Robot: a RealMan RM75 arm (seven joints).
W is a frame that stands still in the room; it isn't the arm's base.
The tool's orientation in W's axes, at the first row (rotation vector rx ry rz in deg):
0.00, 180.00, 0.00
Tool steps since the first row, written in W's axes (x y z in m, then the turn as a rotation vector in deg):
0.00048, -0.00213, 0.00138, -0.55, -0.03, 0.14
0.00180, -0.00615, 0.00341, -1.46, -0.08, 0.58
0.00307, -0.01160, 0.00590, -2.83, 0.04, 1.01
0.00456, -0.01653, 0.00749, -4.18, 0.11, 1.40
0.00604, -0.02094, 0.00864, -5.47, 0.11, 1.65
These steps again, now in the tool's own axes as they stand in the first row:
-0.00048, -0.00213, -0.00138, 0.55, -0.03, -0.14
-0.00180, -0.00615, -0.00341, 1.46, -0.08, -0.58
-0.00307, -0.01160, -0.00590, 2.83, 0.04, -1.01
-0.00456, -0.01653, -0.00749, 4.18, 0.11, -1.40
-0.00604, -0.02094, -0.00864, 5.47, 0.11, -1.65

